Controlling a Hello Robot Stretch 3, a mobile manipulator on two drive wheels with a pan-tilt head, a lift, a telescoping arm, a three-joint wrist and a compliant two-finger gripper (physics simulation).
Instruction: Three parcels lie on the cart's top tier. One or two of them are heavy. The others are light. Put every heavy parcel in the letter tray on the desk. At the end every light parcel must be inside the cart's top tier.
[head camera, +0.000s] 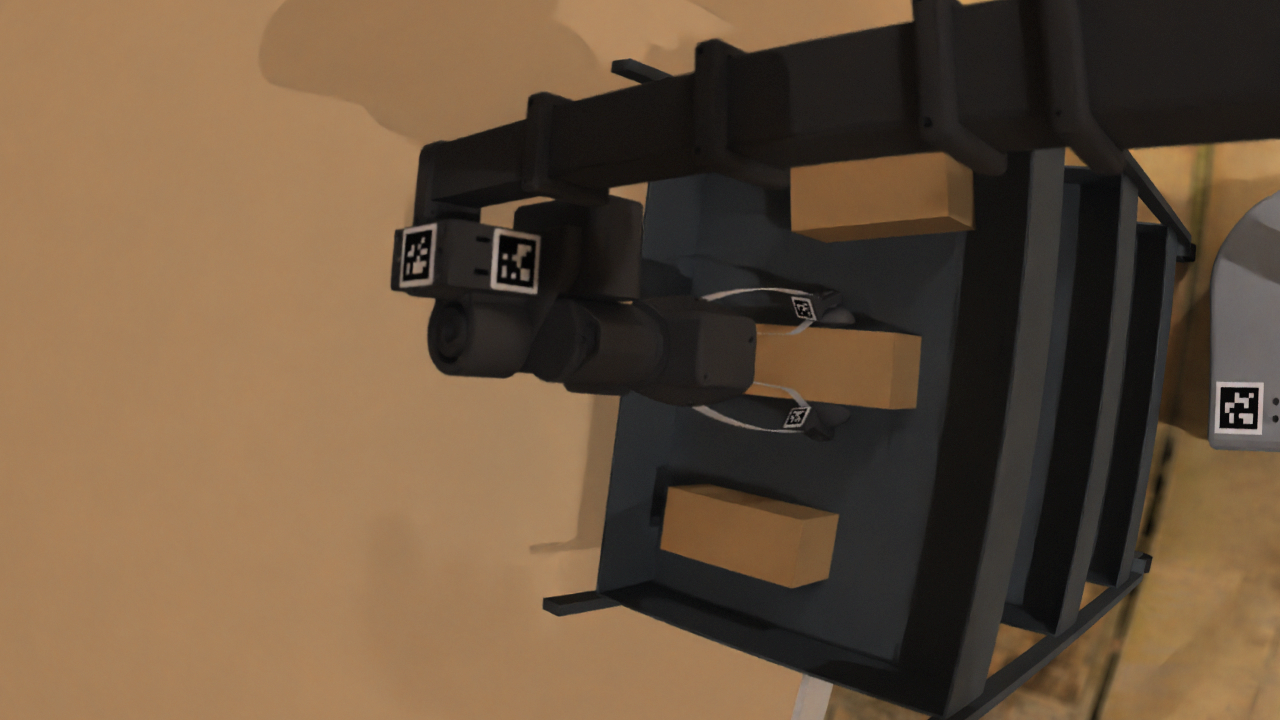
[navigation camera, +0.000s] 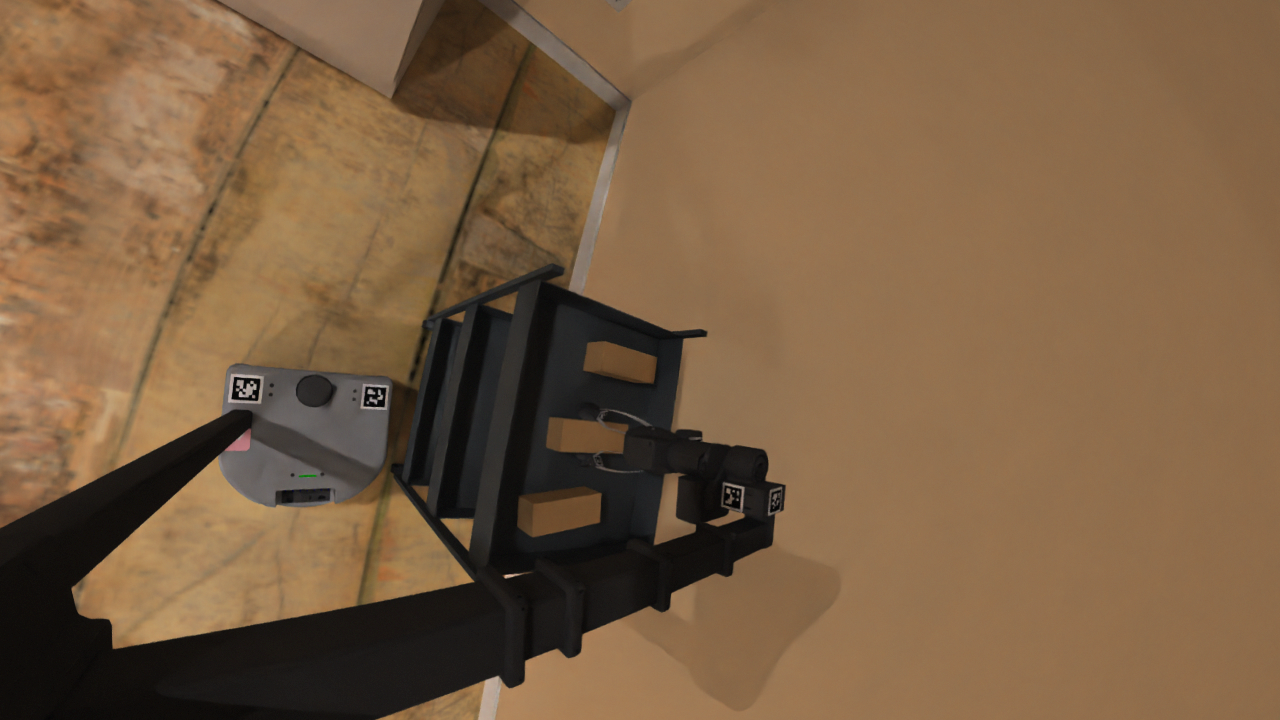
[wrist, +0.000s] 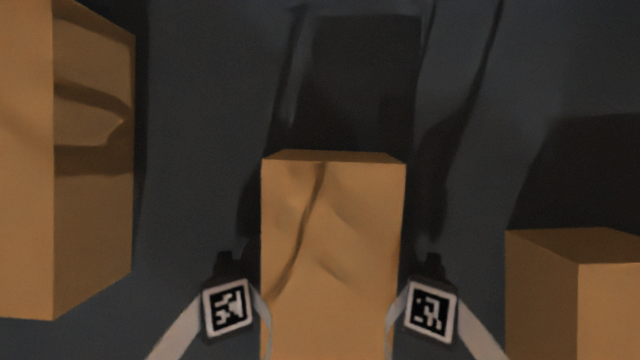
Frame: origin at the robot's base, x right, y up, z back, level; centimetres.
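Seen in the pictures: robot's base, origin of the base link: (navigation camera: 315, 389).
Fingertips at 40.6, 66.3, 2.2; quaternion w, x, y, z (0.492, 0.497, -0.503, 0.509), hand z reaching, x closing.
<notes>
Pixels of each thing's top centre, then the offset from my fingertips to it, as dx, dy, dz. "spot": a spot on its surface instead.
- cart's top tier, surface spot: (head camera: 1009, 429) (navigation camera: 510, 411) spot: -16.6, +6.1, -4.0
- middle parcel, middle of its top: (head camera: 804, 362) (navigation camera: 599, 438) -0.7, +6.2, +0.0
- pale box-shaped piece, surface spot: (navigation camera: 349, 35) spot: -48.2, -42.8, -86.1
The cart's top tier (head camera: 1009, 429) (navigation camera: 512, 402) is a dark, rimmed tray with three tan parcels. My gripper (head camera: 825, 367) (navigation camera: 587, 436) (wrist: 327, 258) is shut on the middle parcel (head camera: 836, 368) (navigation camera: 581, 435) (wrist: 332, 225), with one finger at each long side. That parcel is low inside the tier; whether it touches the tier floor I cannot tell. One parcel (head camera: 877, 197) (navigation camera: 559, 512) (wrist: 25, 175) lies beside it on the arm's side. Another parcel (head camera: 747, 537) (navigation camera: 619, 362) (wrist: 607, 310) lies on the other side. The desk and the letter tray do not show.
My telescoping arm (head camera: 832, 98) (navigation camera: 304, 644) reaches over one side of the cart. My grey base (head camera: 1253, 331) (navigation camera: 326, 438) stands beside the cart's lower tiers. A tan wall (head camera: 223, 402) (navigation camera: 984, 313) rises behind the cart. A pale box-shaped piece (navigation camera: 349, 35) stands at the top left.
</notes>
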